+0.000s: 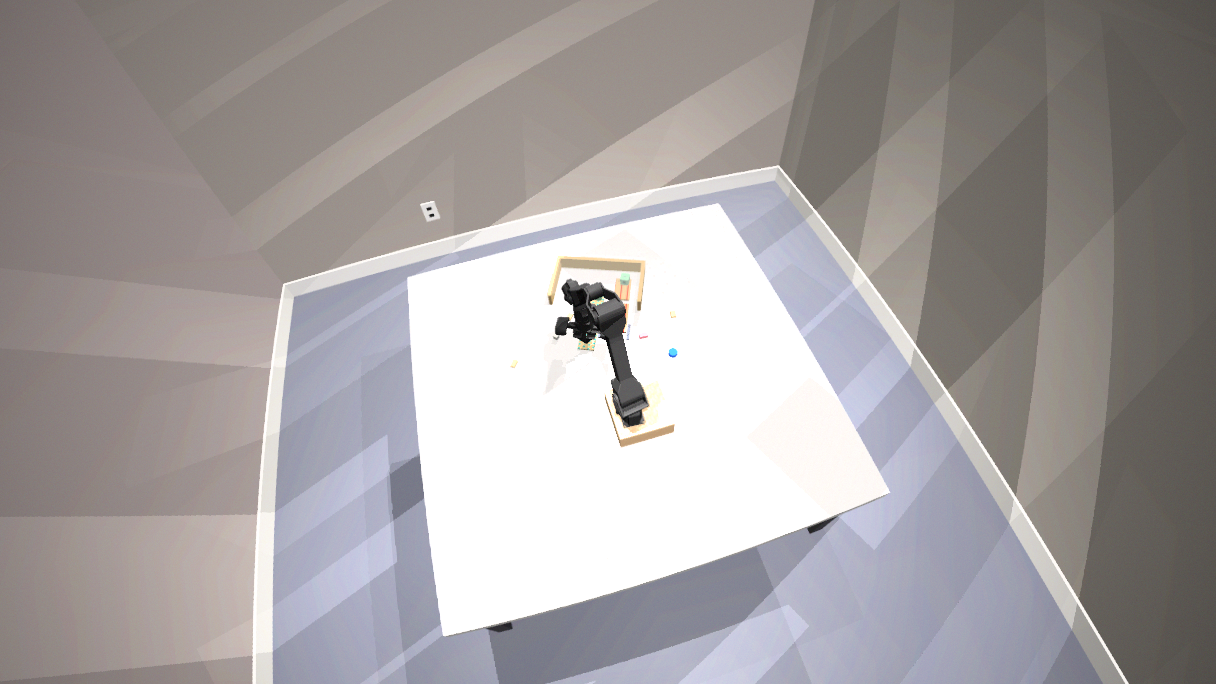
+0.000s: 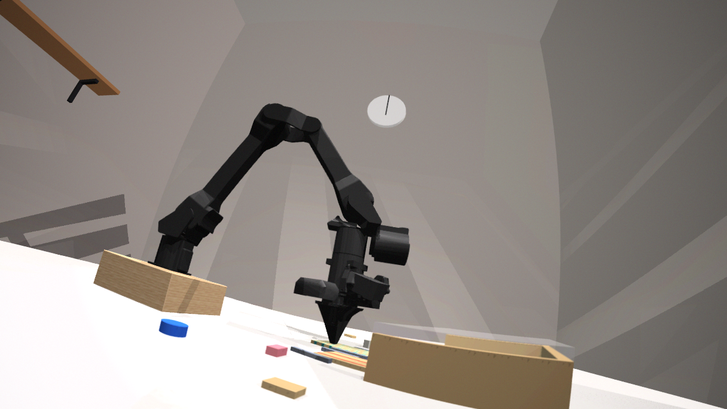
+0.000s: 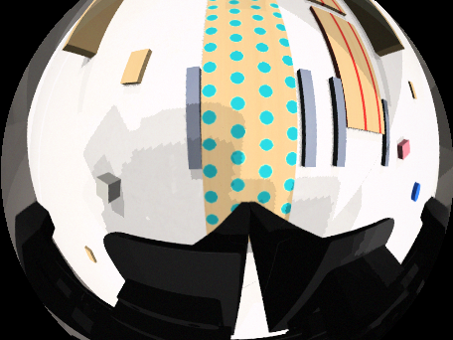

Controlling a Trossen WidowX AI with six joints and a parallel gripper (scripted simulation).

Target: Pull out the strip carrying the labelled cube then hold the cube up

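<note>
Now: gripper tip 9 cm short of the green patterned strip and 3 cm to the left of it. The rest, counted from my gripper tip: blue disc: 26 cm to the right, 11 cm behind; then pink block: 19 cm to the right, 2 cm behind.
</note>
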